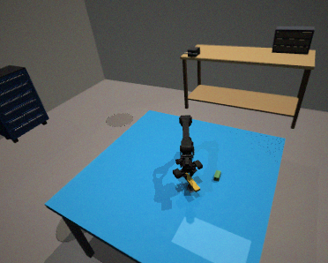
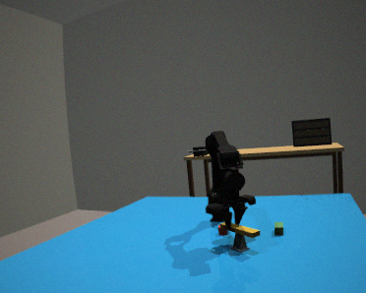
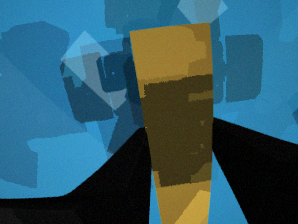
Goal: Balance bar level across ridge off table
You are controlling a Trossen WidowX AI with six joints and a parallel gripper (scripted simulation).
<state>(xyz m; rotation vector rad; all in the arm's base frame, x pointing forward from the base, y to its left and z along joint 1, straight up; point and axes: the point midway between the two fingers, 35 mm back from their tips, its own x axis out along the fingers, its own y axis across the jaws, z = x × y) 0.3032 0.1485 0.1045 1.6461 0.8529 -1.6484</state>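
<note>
My gripper tip is now 20 mm short of the yellow bar and 30 mm to the right of it. Round my gripper tip: small red block (120 mm behind, 80 mm to the right, 50 mm below); then green block (140 mm behind, 150 mm to the left, 50 mm below).
</note>
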